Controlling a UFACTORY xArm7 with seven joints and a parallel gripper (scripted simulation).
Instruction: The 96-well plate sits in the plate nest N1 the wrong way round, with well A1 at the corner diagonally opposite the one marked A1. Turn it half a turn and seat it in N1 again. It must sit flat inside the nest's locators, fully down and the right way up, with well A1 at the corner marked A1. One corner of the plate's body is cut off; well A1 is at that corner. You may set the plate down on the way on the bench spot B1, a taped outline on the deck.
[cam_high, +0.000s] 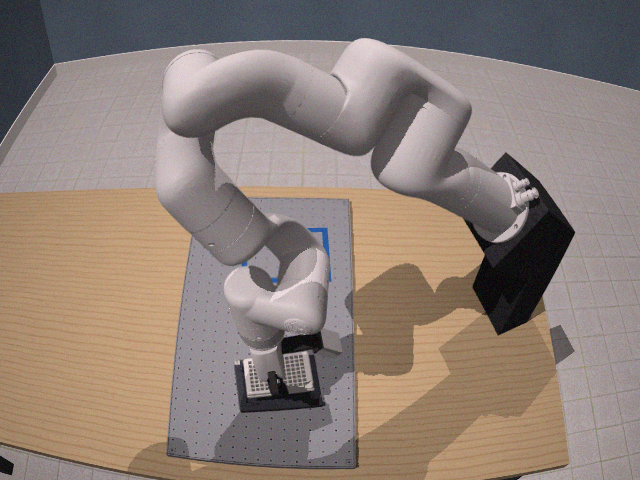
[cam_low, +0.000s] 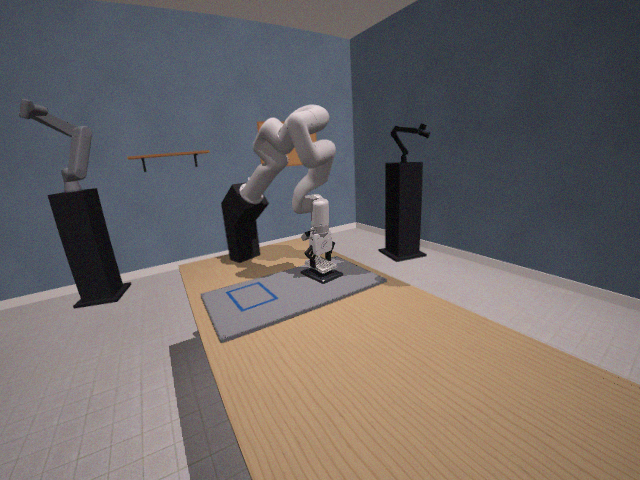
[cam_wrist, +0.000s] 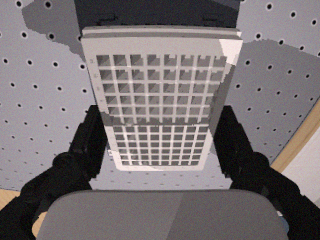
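The dark plate nest N1 is 60 mm below my hand. Also, from my hand: white 96-well plate: 10 mm below.
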